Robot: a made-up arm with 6 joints. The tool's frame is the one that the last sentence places.
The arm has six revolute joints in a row. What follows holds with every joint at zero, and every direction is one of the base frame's. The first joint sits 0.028 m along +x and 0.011 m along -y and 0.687 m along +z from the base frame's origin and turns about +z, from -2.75 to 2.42 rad. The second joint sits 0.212 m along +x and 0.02 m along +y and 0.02 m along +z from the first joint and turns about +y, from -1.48 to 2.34 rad. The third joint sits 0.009 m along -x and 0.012 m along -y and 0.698 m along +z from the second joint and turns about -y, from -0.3 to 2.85 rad. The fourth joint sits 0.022 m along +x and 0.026 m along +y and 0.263 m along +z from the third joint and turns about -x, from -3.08 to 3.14 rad. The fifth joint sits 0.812 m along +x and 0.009 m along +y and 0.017 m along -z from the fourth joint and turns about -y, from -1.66 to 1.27 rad. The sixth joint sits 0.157 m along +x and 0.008 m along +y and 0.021 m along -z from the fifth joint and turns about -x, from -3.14 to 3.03 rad. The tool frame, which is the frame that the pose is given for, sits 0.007 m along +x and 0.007 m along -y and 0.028 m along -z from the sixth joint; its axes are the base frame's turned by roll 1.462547, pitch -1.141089 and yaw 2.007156 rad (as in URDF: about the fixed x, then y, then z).
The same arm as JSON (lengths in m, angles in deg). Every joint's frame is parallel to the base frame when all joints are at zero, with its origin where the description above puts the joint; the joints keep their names.
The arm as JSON. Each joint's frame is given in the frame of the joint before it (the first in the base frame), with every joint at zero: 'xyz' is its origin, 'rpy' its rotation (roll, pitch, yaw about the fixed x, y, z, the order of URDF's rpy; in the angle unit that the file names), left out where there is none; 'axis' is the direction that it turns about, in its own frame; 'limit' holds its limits. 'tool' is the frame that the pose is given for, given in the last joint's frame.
{"units": {"length": "m", "angle": "deg"}, "joints": [
  {"name": "joint 1", "type": "revolute", "origin": {"xyz": [0.028, -0.011, 0.687]}, "axis": [0.0, 0.0, 1.0], "limit": {"lower": -157.56, "upper": 138.66}},
  {"name": "joint 2", "type": "revolute", "origin": {"xyz": [0.212, 0.02, 0.02]}, "axis": [0.0, 1.0, 0.0], "limit": {"lower": -84.8, "upper": 134.07}},
  {"name": "joint 3", "type": "revolute", "origin": {"xyz": [-0.009, -0.012, 0.698]}, "axis": [0.0, -1.0, 0.0], "limit": {"lower": -17.19, "upper": 163.29}},
  {"name": "joint 4", "type": "revolute", "origin": {"xyz": [0.022, 0.026, 0.263]}, "axis": [-1.0, 0.0, 0.0], "limit": {"lower": -176.47, "upper": 179.91}},
  {"name": "joint 5", "type": "revolute", "origin": {"xyz": [0.812, 0.009, -0.017]}, "axis": [0.0, -1.0, 0.0], "limit": {"lower": -95.11, "upper": 72.77}},
  {"name": "joint 6", "type": "revolute", "origin": {"xyz": [0.157, 0.008, -0.021]}, "axis": [-1.0, 0.0, 0.0], "limit": {"lower": -179.91, "upper": 173.61}}
], "tool": {"origin": {"xyz": [0.007, -0.007, -0.028], "rpy": [83.8, -65.38, 115.0]}}}

